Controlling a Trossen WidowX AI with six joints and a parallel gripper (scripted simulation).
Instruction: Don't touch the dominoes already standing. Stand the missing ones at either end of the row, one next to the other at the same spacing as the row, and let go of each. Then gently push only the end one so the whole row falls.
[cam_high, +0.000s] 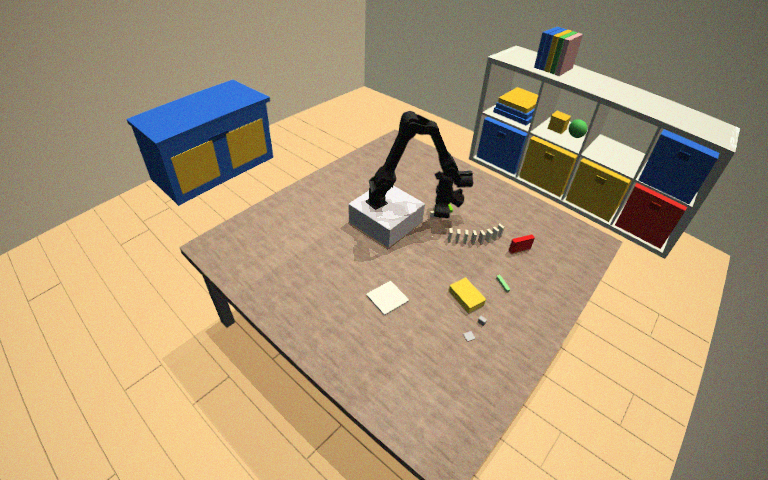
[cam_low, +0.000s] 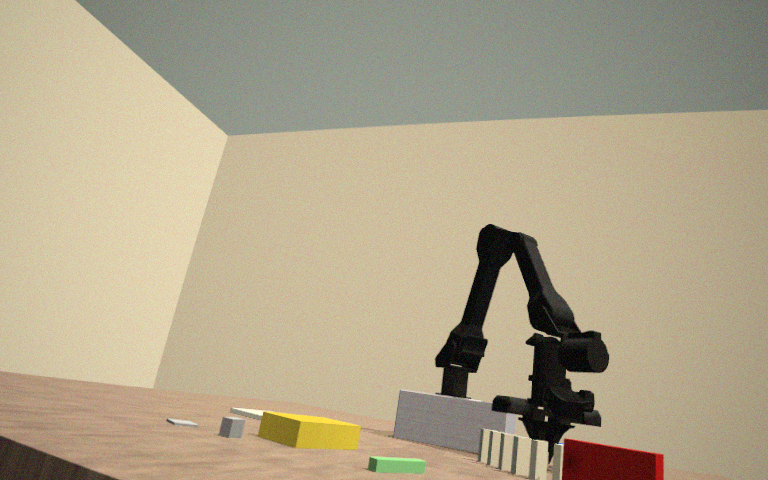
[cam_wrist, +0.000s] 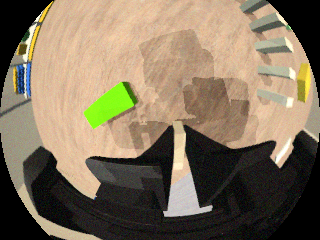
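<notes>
The green stick is 40 cm ahead of my gripper tip and 8 cm to the right of it. From my gripper tip the other things lie so: yellow block: 36 cm ahead, 23 cm to the right, 1 cm above; then white tile: 45 cm to the right, 19 cm ahead; then red block: 33 cm ahead, 12 cm to the left, 2 cm above.
</notes>
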